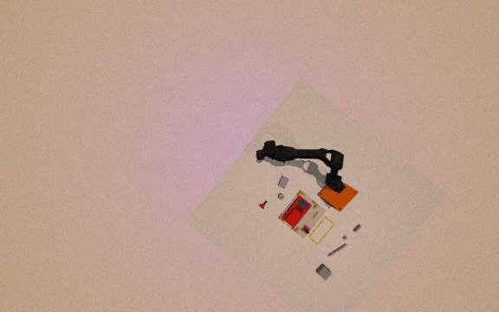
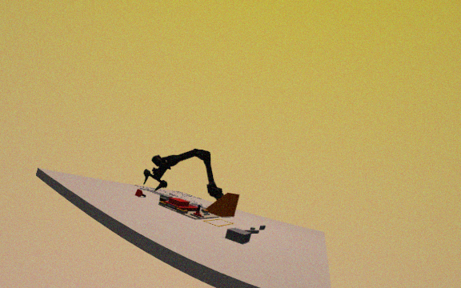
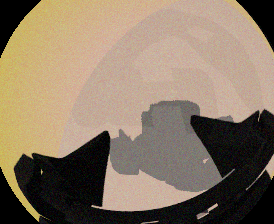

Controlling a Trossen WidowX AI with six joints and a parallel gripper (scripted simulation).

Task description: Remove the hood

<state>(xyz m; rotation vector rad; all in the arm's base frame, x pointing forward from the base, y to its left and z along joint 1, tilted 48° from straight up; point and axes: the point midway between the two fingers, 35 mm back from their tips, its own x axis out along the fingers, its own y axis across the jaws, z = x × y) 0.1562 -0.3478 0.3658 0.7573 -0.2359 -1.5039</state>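
Now: gripper tip 190 mm short of the red hood, 460 mm to the right of it and 20 mm below it.
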